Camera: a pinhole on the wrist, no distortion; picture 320 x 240 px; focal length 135.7 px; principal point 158.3 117.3 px. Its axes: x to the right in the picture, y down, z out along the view. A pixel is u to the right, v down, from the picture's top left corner.
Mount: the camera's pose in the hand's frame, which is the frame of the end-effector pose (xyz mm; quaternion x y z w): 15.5 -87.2 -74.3 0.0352 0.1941 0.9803 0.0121
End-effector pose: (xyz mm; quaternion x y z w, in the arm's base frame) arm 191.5 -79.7 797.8 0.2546 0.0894 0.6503 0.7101
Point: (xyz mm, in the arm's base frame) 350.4 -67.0 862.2
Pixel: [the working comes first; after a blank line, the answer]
In the camera's frame: -19.8 95.2 177.8

143 190
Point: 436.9 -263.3 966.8
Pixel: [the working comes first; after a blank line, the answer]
In the camera's frame: 146.9 192.8 317.9

221 200
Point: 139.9 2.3 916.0
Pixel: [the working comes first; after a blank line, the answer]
In the camera's frame: -65.1 -127.2 199.8

114 31
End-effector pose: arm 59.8 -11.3 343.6 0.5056 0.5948 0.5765 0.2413
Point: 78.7 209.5 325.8
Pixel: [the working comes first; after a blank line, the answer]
In the camera's frame: -152.2 36.6 203.9

57 142
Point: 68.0 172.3 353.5
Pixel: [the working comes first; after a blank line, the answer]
In the camera's frame: -132.7 -2.0 184.0

60 116
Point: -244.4 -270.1 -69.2
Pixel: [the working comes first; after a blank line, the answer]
In the camera's frame: 224.5 243.8 -348.9

behind the camera
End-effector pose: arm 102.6 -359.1 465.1 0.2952 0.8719 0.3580 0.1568
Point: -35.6 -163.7 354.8
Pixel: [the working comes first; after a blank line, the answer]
In the camera's frame: -206.1 10.4 213.7

27 124
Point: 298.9 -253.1 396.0
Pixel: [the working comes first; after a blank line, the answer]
In the camera's frame: 121.2 -58.2 312.5

211 92
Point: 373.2 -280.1 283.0
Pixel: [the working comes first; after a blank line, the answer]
In the camera's frame: 192.5 42.1 374.7

228 133
